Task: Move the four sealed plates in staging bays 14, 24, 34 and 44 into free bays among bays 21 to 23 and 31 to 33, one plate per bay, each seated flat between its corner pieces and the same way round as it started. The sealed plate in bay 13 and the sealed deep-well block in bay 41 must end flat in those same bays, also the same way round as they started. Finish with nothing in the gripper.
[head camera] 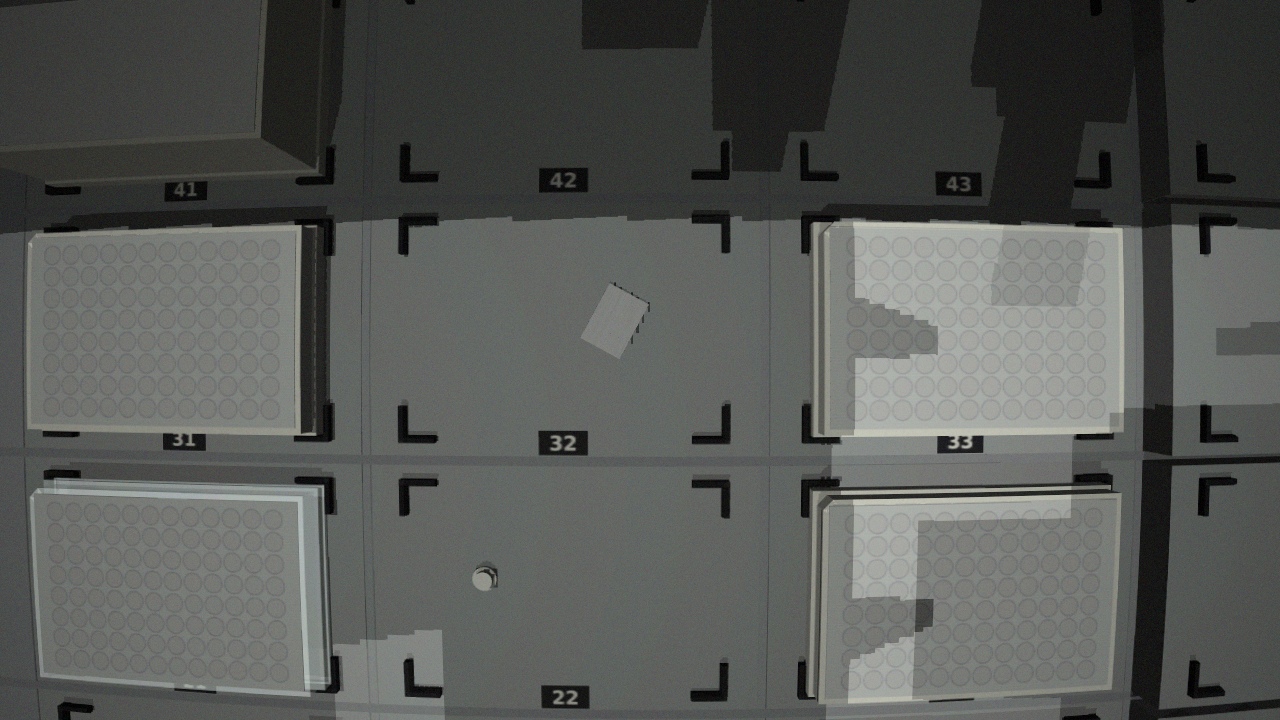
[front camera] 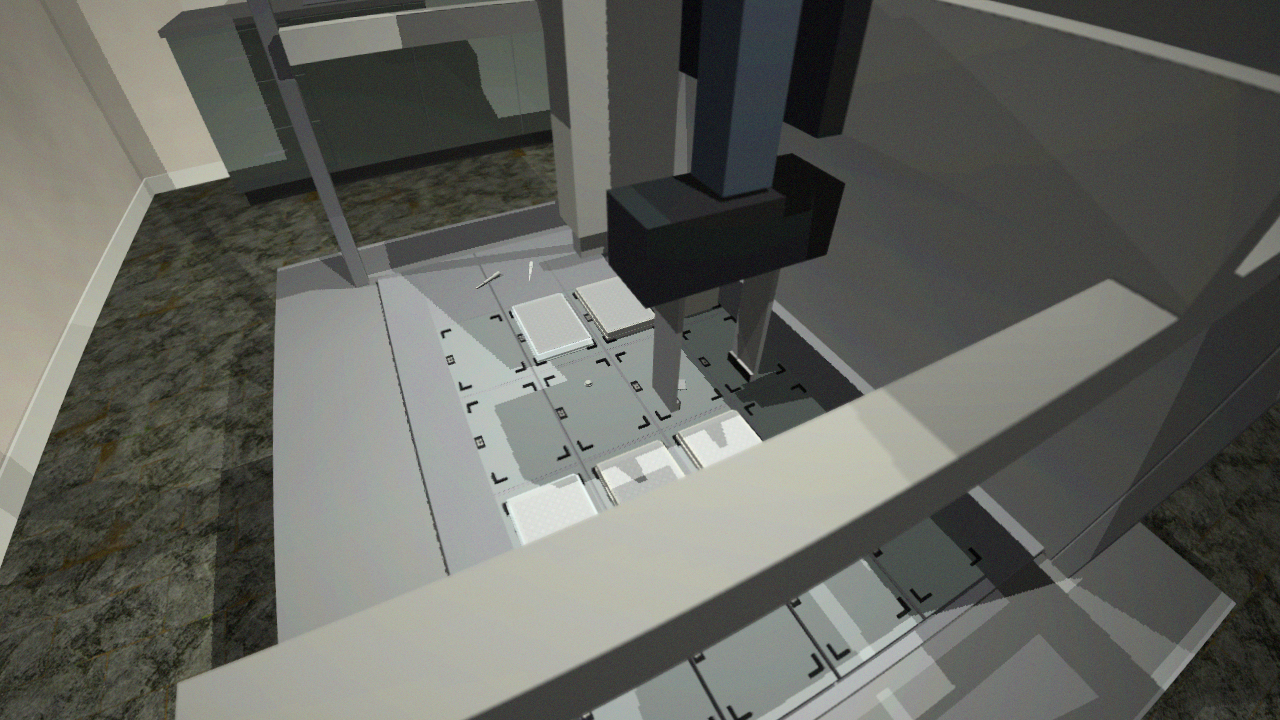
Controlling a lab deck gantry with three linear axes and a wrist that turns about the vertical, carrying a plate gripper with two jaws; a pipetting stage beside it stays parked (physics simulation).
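Frame: origin at the robot's base, x ahead, y left, z up, level; centimetres.
Where they show: gripper, between the fingertips: [front camera: 704, 383]; robot's base, origin of its link: [front camera: 443, 333].
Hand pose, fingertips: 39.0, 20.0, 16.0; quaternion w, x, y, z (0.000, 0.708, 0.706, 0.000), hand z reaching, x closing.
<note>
Each offset is from my fingertips to the top centre of the thing, as dx, dy, dz. "pt": to the spot under its first point.
In the head view sealed plates lie flat between corner pieces in bay 31 {pt -32.4, +5.6, -14.5} [head camera: 161, 331] [front camera: 617, 304], bay 33 {pt +0.0, +5.6, -14.5} [head camera: 975, 331] [front camera: 720, 437], bay 21 {pt -32.5, -4.8, -14.5} [head camera: 165, 586] [front camera: 552, 324] and bay 23 {pt +0.0, -4.8, -14.5} [head camera: 971, 595] [front camera: 637, 470]. Their cut corners show at the upper left. The sealed plate in bay 13 {pt -2.4, -16.0, -14.5} [front camera: 550, 512] is partly hidden by the front beam. The deep-well block {-32.6, +16.4, -11.8} [head camera: 134, 71] sits in bay 41, partly in the head view. My gripper [front camera: 707, 387] is open with nothing between its jaws, over the 42-43 side. Visible parts of the bays beyond the beam show no plates.
A small pale rectangle {pt -14.1, +6.1, -15.9} [head camera: 615, 320] lies in bay 32 and a small round cap {-19.5, -4.5, -15.6} [head camera: 484, 577] [front camera: 588, 383] in bay 22. Two thin pale sticks, one of them a long stick {-49.1, -10.3, -15.2} [front camera: 488, 280], lie at the far end. The front beam [front camera: 680, 501] crosses the front view.
</note>
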